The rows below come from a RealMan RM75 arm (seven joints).
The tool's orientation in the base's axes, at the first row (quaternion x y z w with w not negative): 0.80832, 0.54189, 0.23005, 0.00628
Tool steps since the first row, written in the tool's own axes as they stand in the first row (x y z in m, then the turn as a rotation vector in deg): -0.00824, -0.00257, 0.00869, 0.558, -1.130, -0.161; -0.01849, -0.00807, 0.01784, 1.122, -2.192, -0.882; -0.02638, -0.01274, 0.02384, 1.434, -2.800, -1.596; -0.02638, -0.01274, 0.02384, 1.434, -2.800, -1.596; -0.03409, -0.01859, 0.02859, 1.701, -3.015, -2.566; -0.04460, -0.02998, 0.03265, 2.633, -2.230, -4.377; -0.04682, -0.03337, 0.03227, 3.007, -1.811, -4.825
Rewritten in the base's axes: -0.00148, -0.00410, -0.01144, -0.876, 0.918, 0.054; -0.00596, -0.00865, -0.02480, -1.904, 1.680, 0.629; -0.01019, -0.01223, -0.03425, -2.609, 2.034, 1.224; -0.01019, -0.01223, -0.03425, -2.609, 2.034, 1.224; -0.01587, -0.01545, -0.04283, -3.082, 2.125, 2.133; -0.02750, -0.01902, -0.05325, -2.797, 2.188, 4.296; -0.03128, -0.01966, -0.05460, -2.486, 2.236, 4.942
